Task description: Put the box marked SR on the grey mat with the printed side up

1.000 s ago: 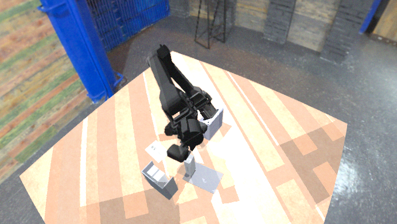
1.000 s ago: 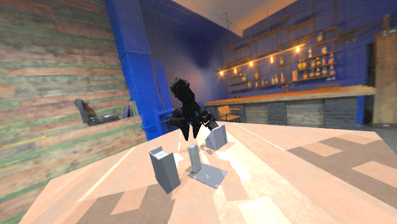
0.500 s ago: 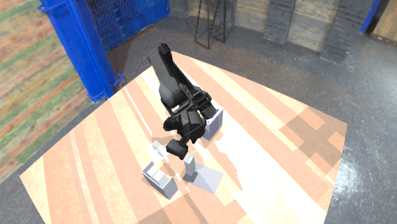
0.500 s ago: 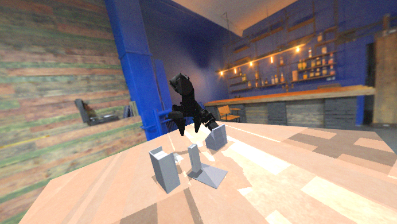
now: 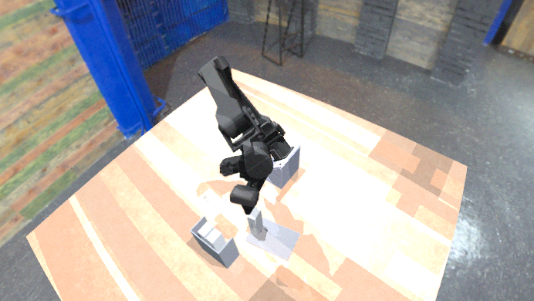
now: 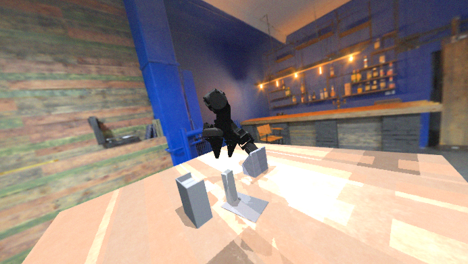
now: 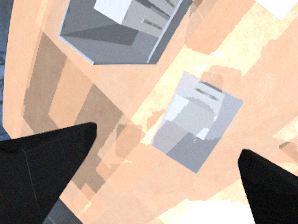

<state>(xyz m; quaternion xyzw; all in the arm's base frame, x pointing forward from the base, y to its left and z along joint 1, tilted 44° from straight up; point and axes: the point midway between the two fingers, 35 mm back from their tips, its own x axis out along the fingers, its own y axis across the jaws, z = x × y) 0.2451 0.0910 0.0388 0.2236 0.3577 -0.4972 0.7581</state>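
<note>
The SR box is 1 cm to the right of my gripper tip and 12 cm below it. From my gripper tip the other things lie so: grey mat: 6 cm to the left, 18 cm below; flat white item: 19 cm to the right, 18 cm below.
</note>
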